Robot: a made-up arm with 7 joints.
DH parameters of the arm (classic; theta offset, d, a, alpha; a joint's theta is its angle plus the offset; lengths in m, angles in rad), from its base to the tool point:
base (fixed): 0 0.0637 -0.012 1.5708
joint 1: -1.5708 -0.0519 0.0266 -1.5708
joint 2: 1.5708 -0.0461 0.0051 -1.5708
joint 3: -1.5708 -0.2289 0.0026 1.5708
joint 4: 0 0.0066 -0.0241 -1.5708
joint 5: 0 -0.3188 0.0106 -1.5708
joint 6: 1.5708 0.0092 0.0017 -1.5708
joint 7: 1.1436 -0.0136 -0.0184 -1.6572
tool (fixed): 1.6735 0.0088 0 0
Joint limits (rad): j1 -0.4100..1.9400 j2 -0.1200..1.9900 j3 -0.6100..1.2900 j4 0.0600..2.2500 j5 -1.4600..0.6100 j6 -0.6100..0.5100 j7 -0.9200..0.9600
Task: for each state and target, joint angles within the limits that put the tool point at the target. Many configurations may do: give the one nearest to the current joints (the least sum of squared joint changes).
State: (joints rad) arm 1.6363 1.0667 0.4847 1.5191 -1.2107 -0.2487 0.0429
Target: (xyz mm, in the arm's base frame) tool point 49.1 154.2 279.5
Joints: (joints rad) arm 1.4431 0.9969 0.2346 2.0336 -1.2133 -0.2433 0.0466
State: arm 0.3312 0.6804 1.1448 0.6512 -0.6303 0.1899 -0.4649
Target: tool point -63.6 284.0 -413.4
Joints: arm -0.1642 0.1736 1.1738 0.5371 -0.6224 0.1210 -0.4803
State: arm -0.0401 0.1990 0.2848 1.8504 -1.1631 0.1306 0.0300
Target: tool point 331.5 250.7 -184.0
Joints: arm 0.4125 0.3248 0.3690 1.0224 -1.2089 0.2356 0.0924
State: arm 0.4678 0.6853 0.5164 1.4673 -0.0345 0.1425 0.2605
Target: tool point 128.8 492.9 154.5
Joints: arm 0.7876 1.1756 0.5575 0.9528 0.0266 0.2657 0.4180
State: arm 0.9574 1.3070 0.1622 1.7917 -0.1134 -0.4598 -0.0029
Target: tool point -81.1 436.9 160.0
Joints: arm 1.2634 1.1203 1.1118 1.3755 -0.0277 -0.4918 0.0263
